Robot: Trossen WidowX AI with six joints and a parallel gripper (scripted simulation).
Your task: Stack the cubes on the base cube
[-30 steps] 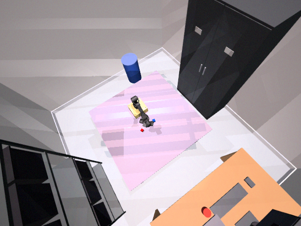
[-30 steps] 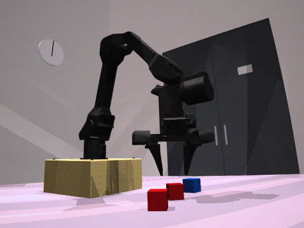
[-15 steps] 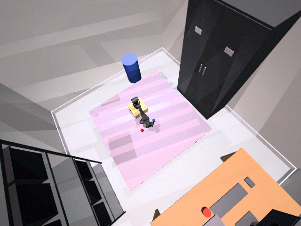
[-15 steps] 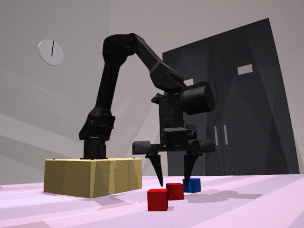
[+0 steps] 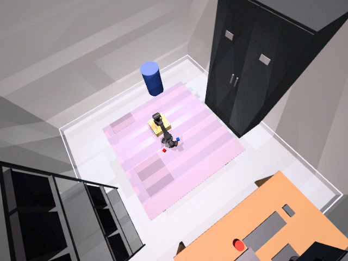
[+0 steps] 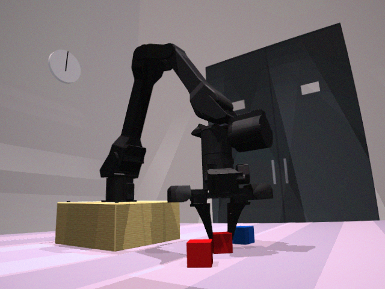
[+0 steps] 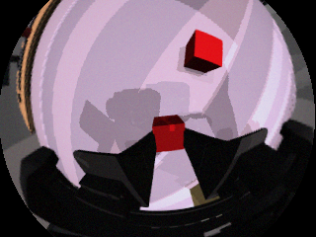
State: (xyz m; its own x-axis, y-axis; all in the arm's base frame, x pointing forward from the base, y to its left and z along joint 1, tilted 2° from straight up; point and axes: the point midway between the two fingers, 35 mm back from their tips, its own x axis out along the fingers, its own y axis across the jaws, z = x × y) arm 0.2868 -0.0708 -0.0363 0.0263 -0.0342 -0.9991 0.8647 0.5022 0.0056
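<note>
Now: gripper tip 1 cm short of the blue base cube and 11 cm to the right of it.
</note>
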